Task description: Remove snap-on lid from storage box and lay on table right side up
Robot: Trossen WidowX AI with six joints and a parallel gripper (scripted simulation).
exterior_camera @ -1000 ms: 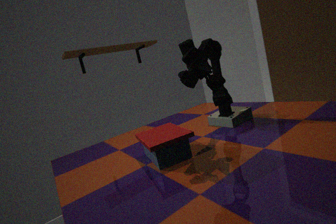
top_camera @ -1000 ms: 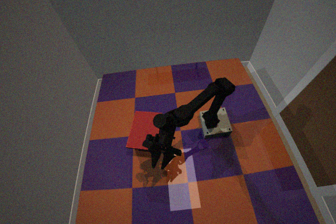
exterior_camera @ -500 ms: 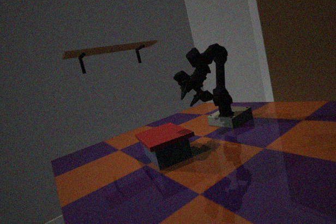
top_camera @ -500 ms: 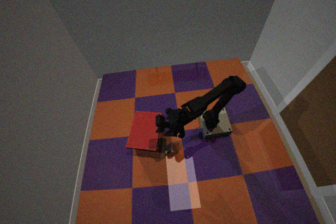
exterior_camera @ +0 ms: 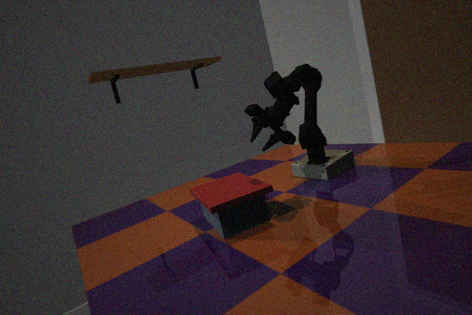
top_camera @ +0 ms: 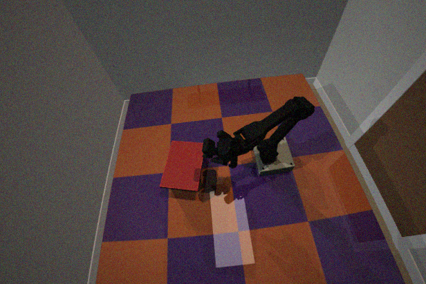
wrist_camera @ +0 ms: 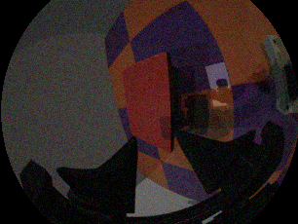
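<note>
My gripper tip is now 12 cm short of the red lid, 3 cm to the left of it and 10 cm above it. From my gripper tip the other things lie so: storage box 12 cm ahead, 3 cm to the right, 15 cm below.
</note>
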